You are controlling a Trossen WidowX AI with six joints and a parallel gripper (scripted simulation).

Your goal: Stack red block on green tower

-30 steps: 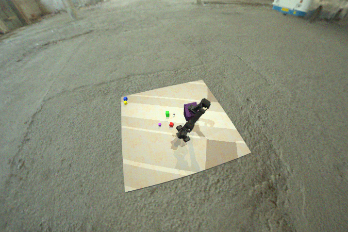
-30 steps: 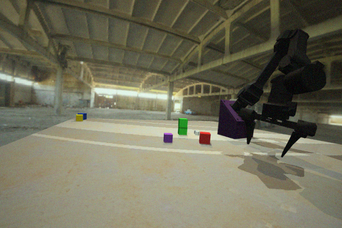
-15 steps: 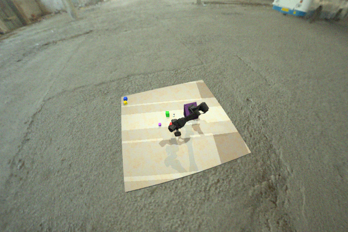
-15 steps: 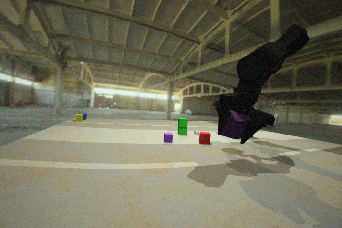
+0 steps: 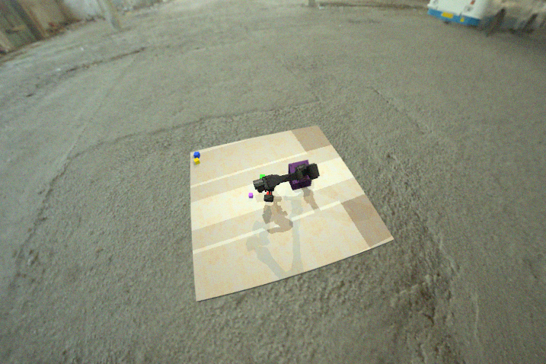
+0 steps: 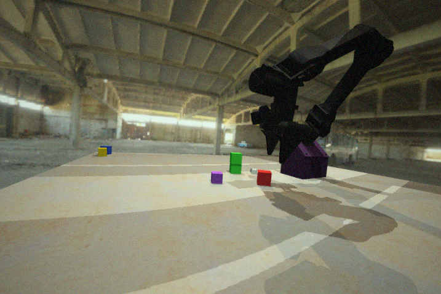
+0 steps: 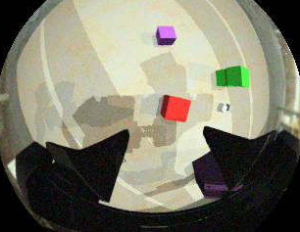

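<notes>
Now: gripper tip 6 cm above the red block and 3 cm to the left of it. The rest, counted from my gripper tip: yellow cube: 63 cm to the right, 47 cm ahead, 6 cm below; small purple cube: 12 cm ahead, 9 cm to the right, 6 cm below; green block: 18 cm to the right, 6 cm below, 1 cm behind.
</notes>
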